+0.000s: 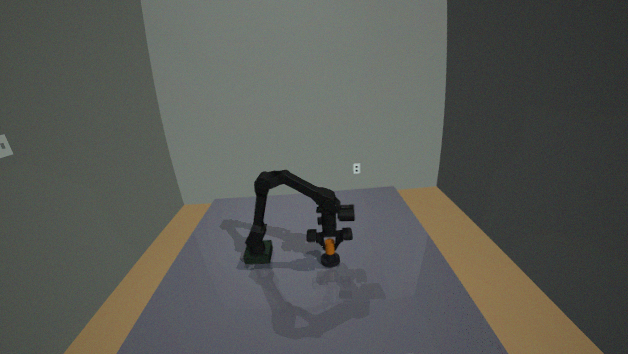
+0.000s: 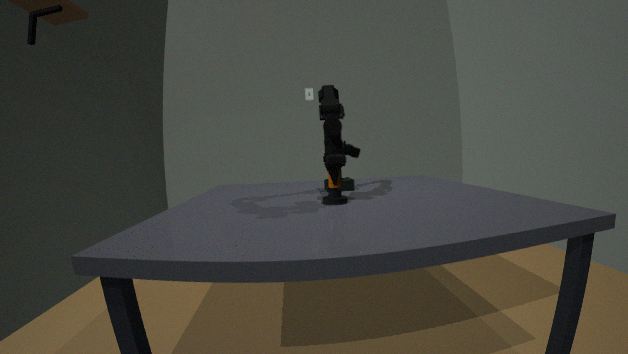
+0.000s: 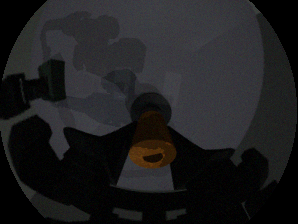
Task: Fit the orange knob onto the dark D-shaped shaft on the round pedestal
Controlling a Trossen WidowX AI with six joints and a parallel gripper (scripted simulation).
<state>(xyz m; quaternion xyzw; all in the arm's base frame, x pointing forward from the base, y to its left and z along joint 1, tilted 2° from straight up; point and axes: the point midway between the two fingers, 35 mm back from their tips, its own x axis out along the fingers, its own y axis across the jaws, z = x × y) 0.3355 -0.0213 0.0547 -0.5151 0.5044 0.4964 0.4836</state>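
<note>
The dark round pedestal is 30 mm below my gripper tip. Round my gripper tip: orange knob (20 mm above).
</note>
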